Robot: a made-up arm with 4 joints. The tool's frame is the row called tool. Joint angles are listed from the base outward. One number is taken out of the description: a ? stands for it. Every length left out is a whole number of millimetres.
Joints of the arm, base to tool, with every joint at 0 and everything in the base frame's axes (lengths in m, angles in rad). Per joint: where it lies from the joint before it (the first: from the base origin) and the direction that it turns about. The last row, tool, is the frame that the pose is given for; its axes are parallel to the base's.
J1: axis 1 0 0 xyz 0.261 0 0.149
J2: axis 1 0 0 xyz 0 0.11 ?
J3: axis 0 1 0 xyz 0 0.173 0.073
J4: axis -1 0 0 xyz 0.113 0 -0.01
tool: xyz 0 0.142 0.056
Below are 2 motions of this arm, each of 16 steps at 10 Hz.
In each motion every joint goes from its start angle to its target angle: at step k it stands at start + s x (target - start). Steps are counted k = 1, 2, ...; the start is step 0. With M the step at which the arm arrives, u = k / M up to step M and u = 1 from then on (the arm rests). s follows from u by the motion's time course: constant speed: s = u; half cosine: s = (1 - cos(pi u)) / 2; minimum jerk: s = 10 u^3 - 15 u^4 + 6 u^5.
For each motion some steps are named. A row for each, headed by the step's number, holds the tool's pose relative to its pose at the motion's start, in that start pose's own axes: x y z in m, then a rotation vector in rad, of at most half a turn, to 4 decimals.
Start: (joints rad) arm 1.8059 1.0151 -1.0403 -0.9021
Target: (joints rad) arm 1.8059 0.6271 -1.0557 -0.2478
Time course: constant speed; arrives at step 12
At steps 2, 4, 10, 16:
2: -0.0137 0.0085 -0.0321 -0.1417 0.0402 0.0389
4: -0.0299 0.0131 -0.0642 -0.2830 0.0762 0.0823
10: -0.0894 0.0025 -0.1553 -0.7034 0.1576 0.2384
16: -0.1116 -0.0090 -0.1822 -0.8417 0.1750 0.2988

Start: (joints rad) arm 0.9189 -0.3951 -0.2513 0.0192
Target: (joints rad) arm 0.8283 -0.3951 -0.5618 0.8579
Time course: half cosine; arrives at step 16
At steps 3, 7, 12, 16:
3: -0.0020 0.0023 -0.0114 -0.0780 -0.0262 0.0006
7: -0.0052 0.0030 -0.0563 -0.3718 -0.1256 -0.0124
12: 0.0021 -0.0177 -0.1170 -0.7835 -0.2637 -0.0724
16: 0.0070 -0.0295 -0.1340 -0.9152 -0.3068 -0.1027

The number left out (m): -0.379
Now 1 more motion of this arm.
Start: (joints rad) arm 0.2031 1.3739 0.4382 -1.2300
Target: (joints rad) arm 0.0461 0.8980 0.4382 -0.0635
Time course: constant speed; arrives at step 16
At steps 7, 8, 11, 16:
7: 0.0200 -0.0253 -0.1069 -0.7605 -0.0994 -0.0674
8: 0.0243 -0.0361 -0.1198 -0.8689 -0.1114 -0.0816
11: 0.0380 -0.0777 -0.1511 -1.1936 -0.1436 -0.1316
16: 0.0601 -0.1689 -0.1695 -1.7317 -0.1816 -0.2405

